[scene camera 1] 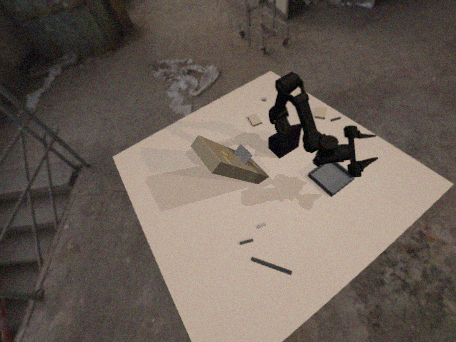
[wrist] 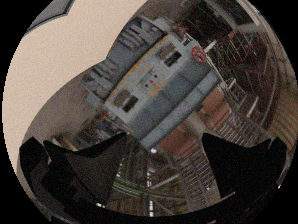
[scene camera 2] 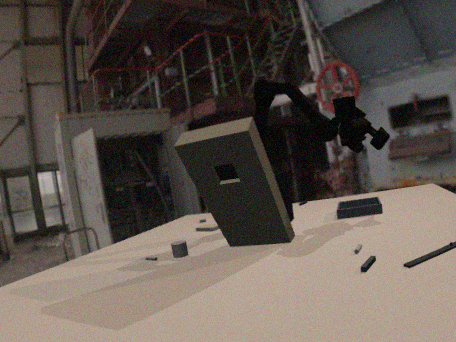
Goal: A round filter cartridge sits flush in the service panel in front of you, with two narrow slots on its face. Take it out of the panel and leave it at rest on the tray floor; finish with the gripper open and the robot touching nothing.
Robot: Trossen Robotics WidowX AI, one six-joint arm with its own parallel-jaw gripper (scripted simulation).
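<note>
You can see my gripper in the wrist view, and scene camera 2 shows my gripper as well. The gripper's open and it's holding nothing. There's a service panel to be seen too, and a tray.
</note>
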